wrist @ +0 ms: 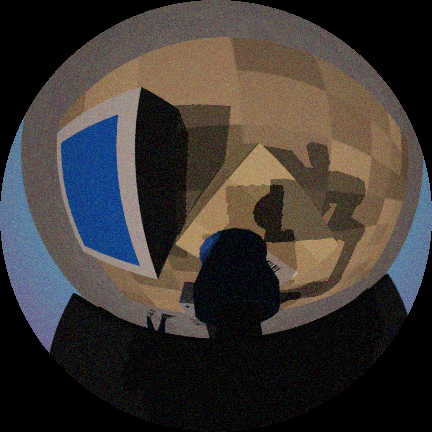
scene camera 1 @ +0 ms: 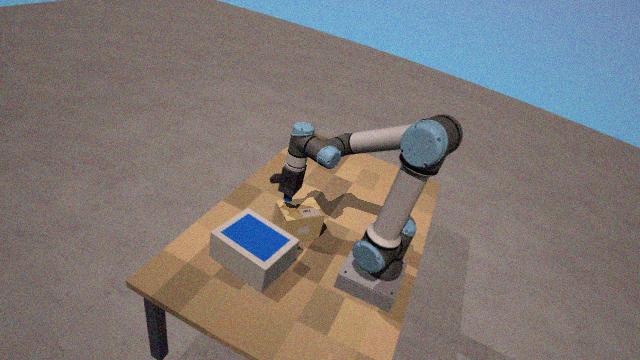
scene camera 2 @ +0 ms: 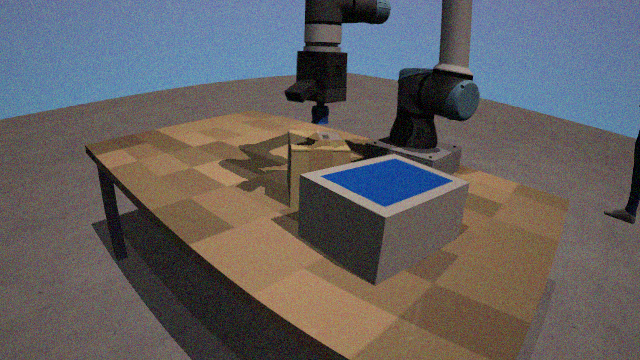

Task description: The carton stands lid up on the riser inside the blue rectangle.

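Seen in the pictures: hand, its tool point: (wrist: 233,256) (scene camera 1: 287,199) (scene camera 2: 319,122); arm's base, origin of its link: (scene camera 2: 413,142).
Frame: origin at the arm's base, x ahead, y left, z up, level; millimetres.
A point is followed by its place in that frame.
A tan carton (scene camera 1: 305,227) @(x 333, y -13, z 7 mm) (scene camera 2: 320,162) @(x 438, y 14, z 31 mm) (wrist: 257,167) @(x 464, y -24, z 58 mm) stands upright on the table beside the riser, turned at an angle to it. A barcode label lies on its upper face. The light grey riser (scene camera 1: 235,255) @(x 467, y 287, z 23 mm) (scene camera 2: 345,230) @(x 575, y 191, z -5 mm) (wrist: 126,175) @(x 467, y 96, z 49 mm) bears the blue rectangle (scene camera 1: 256,237) @(x 443, y 193, z 49 mm) (scene camera 2: 387,182) @(x 470, y 195, z 49 mm) (wrist: 95,185) @(x 466, y 154, z 49 mm) on its top, with no carton on it. My suction gripper (scene camera 1: 287,200) (scene camera 2: 320,121) (wrist: 212,245) is open and holds nothing. Its blue cup hangs a little above the carton's top; in the wrist view the dark cup mount hides part of that top.
The wooden table (scene camera 1: 190,285) @(x 557, y 415, z -72 mm) (scene camera 2: 350,320) @(x 678, y 291, z -71 mm) (wrist: 190,65) @(x 650, y 46, z -71 mm) carries the arm's grey base (scene camera 1: 370,290) @(x 4, y 133, z -8 mm) (scene camera 2: 445,157) @(x 48, y 134, z -4 mm) behind the carton and riser. The arm's shadow falls over the carton and table. A person's lower leg (scene camera 2: 634,195) shows at the right edge of scene camera 2.
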